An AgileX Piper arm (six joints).
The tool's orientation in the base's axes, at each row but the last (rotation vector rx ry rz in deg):
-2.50, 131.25, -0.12
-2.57, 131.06, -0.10
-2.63, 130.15, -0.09
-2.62, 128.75, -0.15
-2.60, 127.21, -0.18
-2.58, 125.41, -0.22
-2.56, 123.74, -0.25
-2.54, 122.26, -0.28
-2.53, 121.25, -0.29
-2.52, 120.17, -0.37
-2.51, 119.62, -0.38
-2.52, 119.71, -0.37
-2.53, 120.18, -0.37
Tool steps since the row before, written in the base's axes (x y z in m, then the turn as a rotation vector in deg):
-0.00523, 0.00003, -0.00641, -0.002, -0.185, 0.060
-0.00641, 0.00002, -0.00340, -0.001, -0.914, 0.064
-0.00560, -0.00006, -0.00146, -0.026, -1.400, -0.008
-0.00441, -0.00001, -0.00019, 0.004, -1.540, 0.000
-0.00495, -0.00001, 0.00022, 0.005, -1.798, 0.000
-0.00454, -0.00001, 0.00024, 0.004, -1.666, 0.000
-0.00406, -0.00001, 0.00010, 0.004, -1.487, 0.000
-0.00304, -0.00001, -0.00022, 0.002, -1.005, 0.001
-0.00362, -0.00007, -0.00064, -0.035, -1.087, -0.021
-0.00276, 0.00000, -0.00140, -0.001, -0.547, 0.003
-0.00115, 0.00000, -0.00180, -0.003, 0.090, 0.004
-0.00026, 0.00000, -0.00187, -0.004, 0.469, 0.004
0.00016, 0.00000, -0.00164, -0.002, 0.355, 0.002
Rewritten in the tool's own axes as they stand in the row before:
0.00826, 0.00029, 0.00030, -0.038, -0.186, -0.043
0.00677, 0.00028, -0.00260, -0.017, -0.914, -0.055
0.00473, 0.00015, -0.00334, 0.070, -1.398, -0.035
0.00291, 0.00014, -0.00332, 0.050, -1.539, -0.018
0.00282, 0.00014, -0.00407, 0.058, -1.797, -0.021
0.00243, 0.00013, -0.00384, 0.054, -1.665, -0.020
0.00217, 0.00011, -0.00343, 0.048, -1.486, -0.018
0.00181, 0.00009, -0.00245, 0.032, -1.004, -0.013
0.00243, 0.00005, -0.00276, 0.073, -1.085, -0.034
0.00260, 0.00011, -0.00168, 0.017, -0.547, -0.010
0.00213, 0.00007, -0.00011, -0.005, 0.090, -0.003
0.00175, 0.00005, 0.00070, -0.018, 0.469, 0.001
0.00134, 0.00003, 0.00096, -0.013, 0.355, 0.002

